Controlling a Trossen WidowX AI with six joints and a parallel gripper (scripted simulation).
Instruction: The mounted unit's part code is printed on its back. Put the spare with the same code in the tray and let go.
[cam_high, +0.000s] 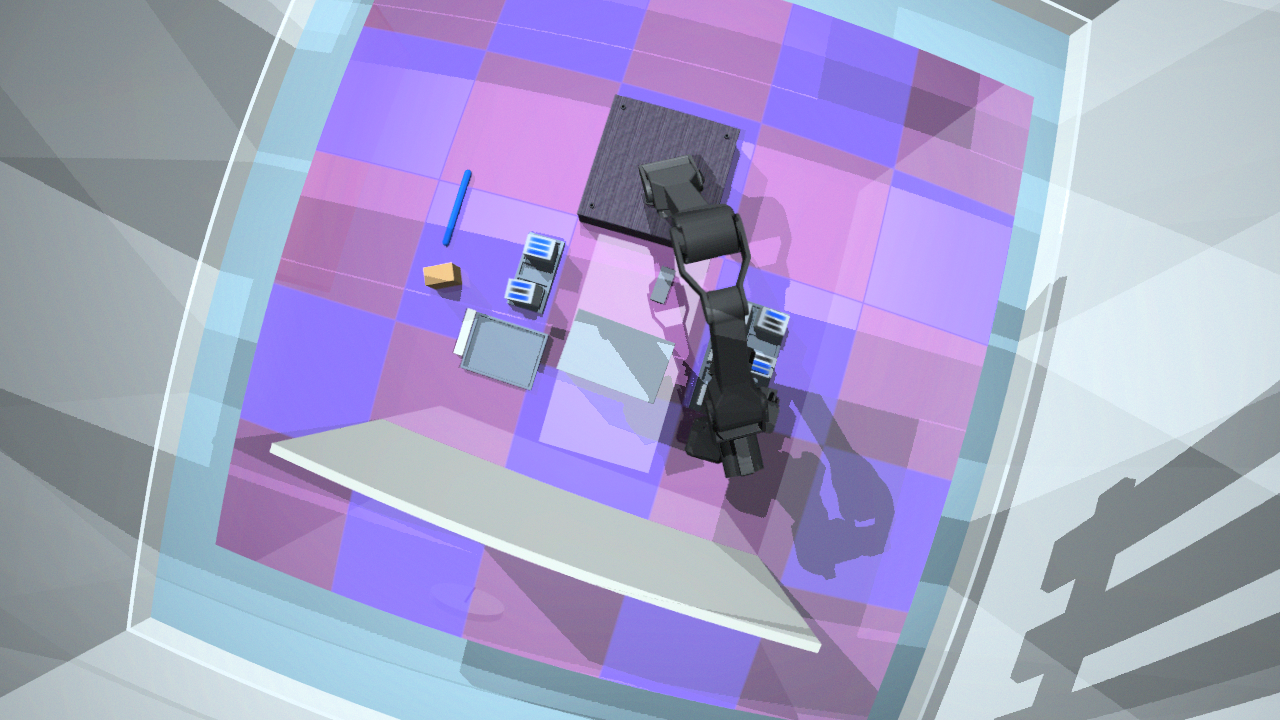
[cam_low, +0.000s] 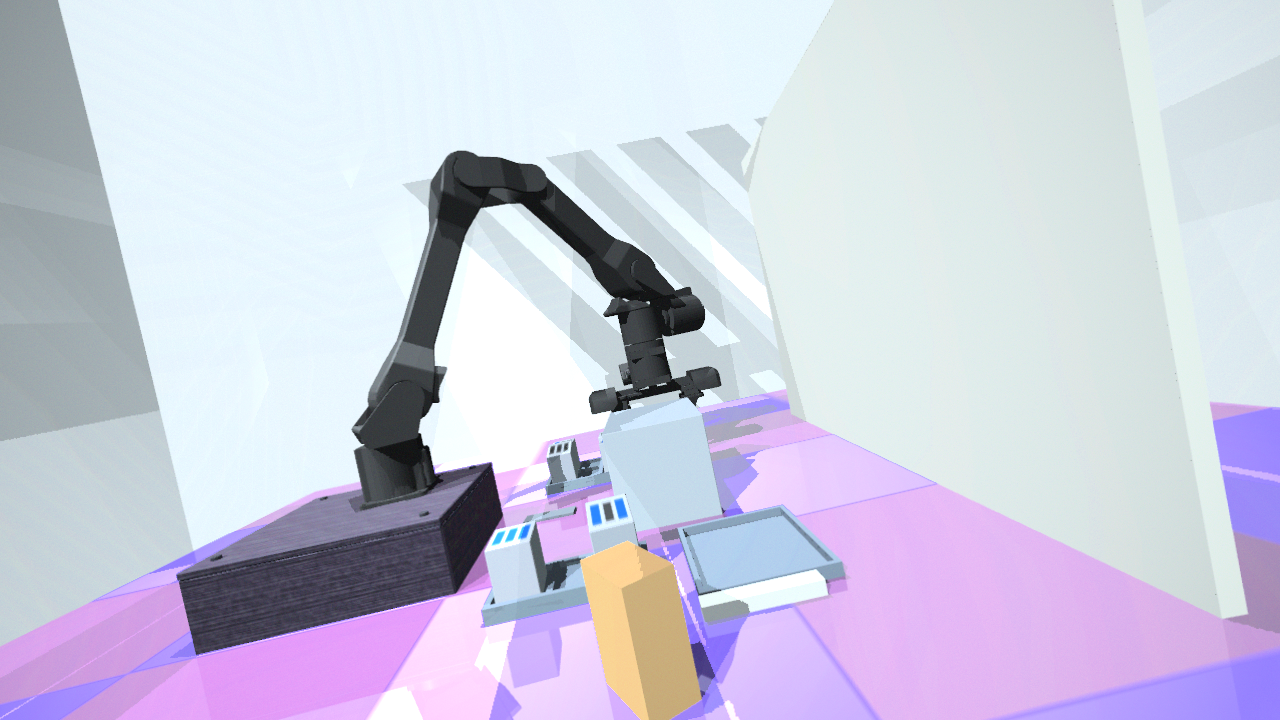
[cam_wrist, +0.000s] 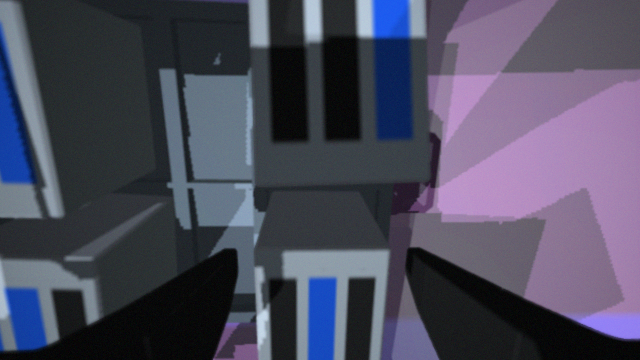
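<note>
Right now my gripper tip is 360 mm to the left of the tray, 30 mm past it and 20 mm above it. Round my gripper tip: blue rod: 490 mm to the right, 260 mm behind, 20 mm below; then wall panel: 220 mm to the right, 200 mm ahead, 200 mm above; then rack: 70 mm behind, 30 mm to the left, 10 mm below.
</note>
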